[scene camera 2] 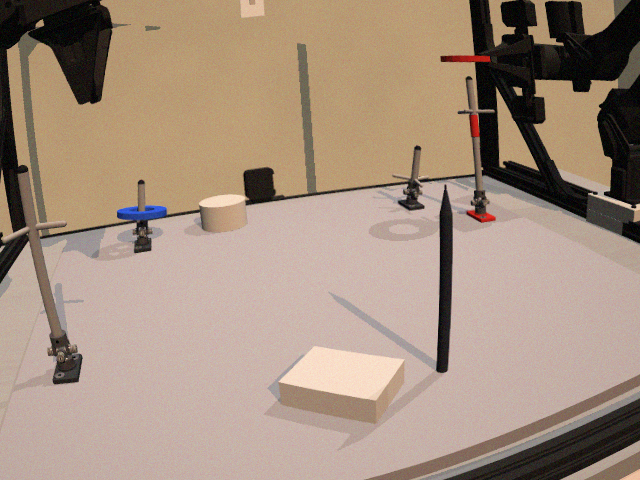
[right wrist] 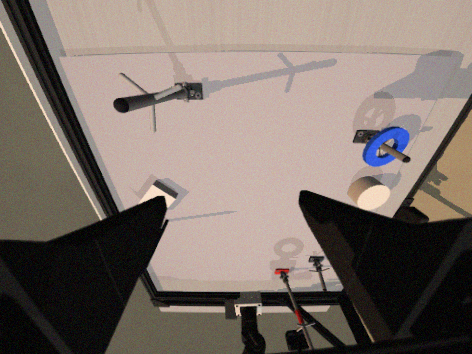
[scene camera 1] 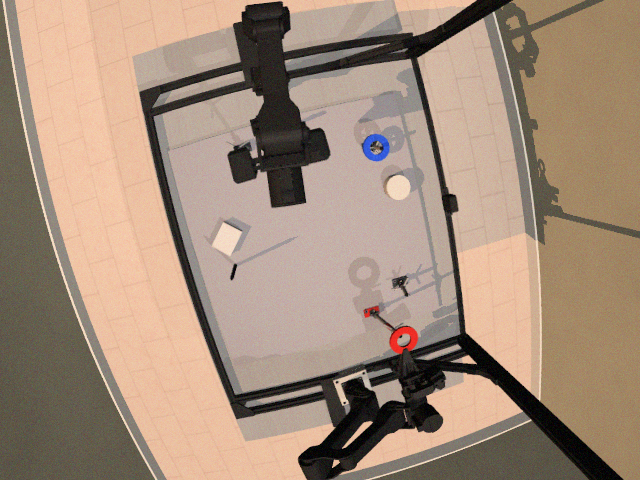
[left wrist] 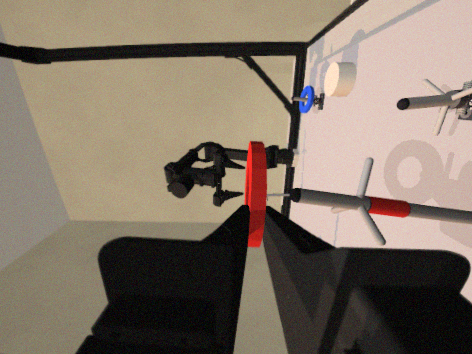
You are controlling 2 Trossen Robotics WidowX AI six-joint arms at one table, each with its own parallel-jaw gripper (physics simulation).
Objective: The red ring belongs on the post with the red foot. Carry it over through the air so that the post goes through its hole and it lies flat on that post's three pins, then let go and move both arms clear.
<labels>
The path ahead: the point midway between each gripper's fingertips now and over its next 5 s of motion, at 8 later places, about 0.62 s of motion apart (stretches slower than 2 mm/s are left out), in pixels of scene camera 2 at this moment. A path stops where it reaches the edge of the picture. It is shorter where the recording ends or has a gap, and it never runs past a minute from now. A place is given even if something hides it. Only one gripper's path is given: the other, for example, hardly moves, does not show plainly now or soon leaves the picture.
My left gripper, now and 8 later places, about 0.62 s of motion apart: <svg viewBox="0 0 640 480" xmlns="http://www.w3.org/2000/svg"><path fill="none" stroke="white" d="M479 59L482 88L483 102L475 103L465 102L460 84L450 44L440 23L437 19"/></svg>
</labels>
